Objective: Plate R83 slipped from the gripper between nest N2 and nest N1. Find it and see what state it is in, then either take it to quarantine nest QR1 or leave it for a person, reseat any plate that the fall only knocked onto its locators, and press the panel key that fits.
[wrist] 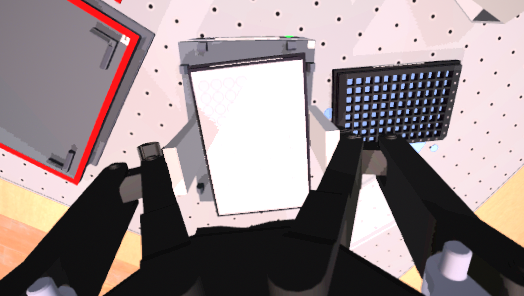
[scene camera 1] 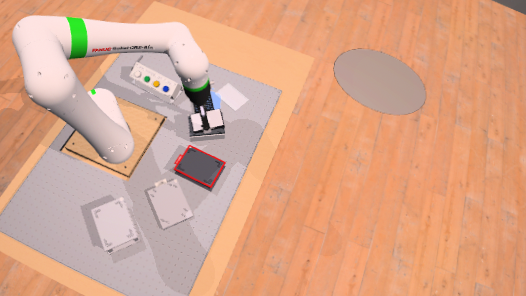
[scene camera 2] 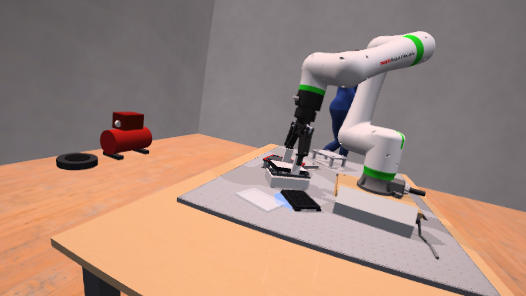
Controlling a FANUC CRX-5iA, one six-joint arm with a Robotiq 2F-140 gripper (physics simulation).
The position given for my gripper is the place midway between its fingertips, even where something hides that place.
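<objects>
My gripper [scene camera 2: 289, 170] is gripping a white-topped plate [wrist: 252, 114].
</objects>
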